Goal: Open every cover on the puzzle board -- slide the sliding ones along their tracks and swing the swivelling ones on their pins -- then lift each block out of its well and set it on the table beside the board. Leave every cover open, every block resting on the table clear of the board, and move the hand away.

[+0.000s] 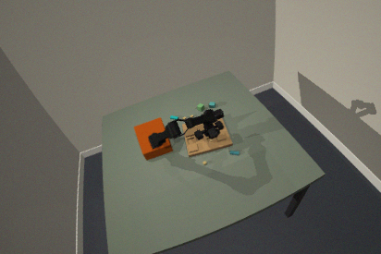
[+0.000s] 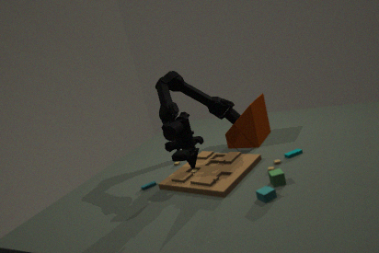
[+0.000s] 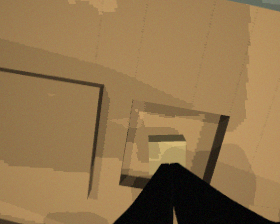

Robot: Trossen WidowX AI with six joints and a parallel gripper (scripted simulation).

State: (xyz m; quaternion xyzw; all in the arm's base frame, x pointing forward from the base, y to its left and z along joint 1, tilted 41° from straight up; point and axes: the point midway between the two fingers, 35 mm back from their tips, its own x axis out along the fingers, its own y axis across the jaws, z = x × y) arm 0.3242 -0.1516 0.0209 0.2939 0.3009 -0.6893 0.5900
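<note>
Now: the tan puzzle board 5 cm to the left of my gripper tip, 1 cm below it and 1 cm behind it. The rest, counted from my gripper tip: flat teal piece (37 cm to the left, 12 cm behind, 3 cm below); then green cube (33 cm to the left, 10 cm ahead, 1 cm below); then teal cube (30 cm to the left, 19 cm ahead, 2 cm below).
</note>
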